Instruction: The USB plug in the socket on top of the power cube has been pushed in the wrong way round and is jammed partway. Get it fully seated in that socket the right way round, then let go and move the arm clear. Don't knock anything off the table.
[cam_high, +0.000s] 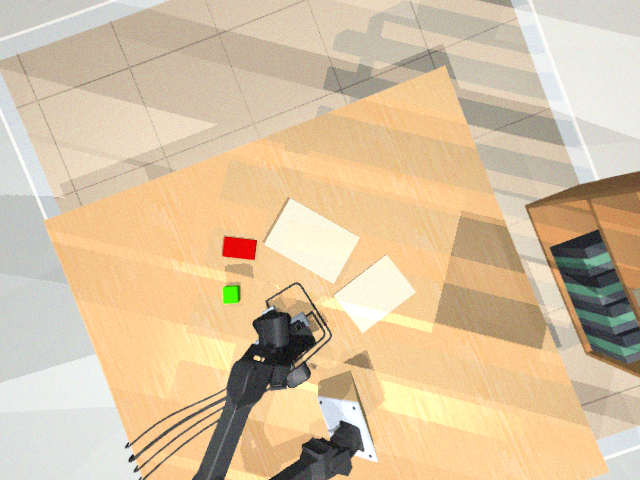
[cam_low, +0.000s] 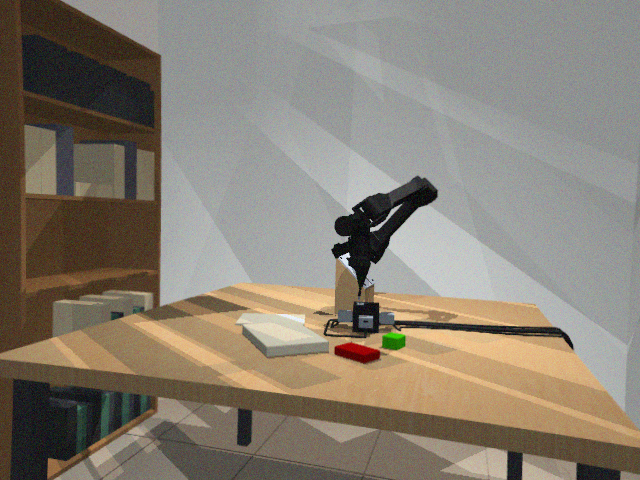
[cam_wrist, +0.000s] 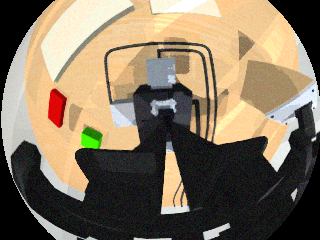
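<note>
Now: gripper tip 2 cm above the USB plug. Also, from my gripper tip: book (24 cm ahead, 13 cm to the right, 11 cm below); red block (27 cm ahead, 9 cm to the left, 12 cm below); green block (14 cm ahead, 14 cm to the left, 11 cm below).
</note>
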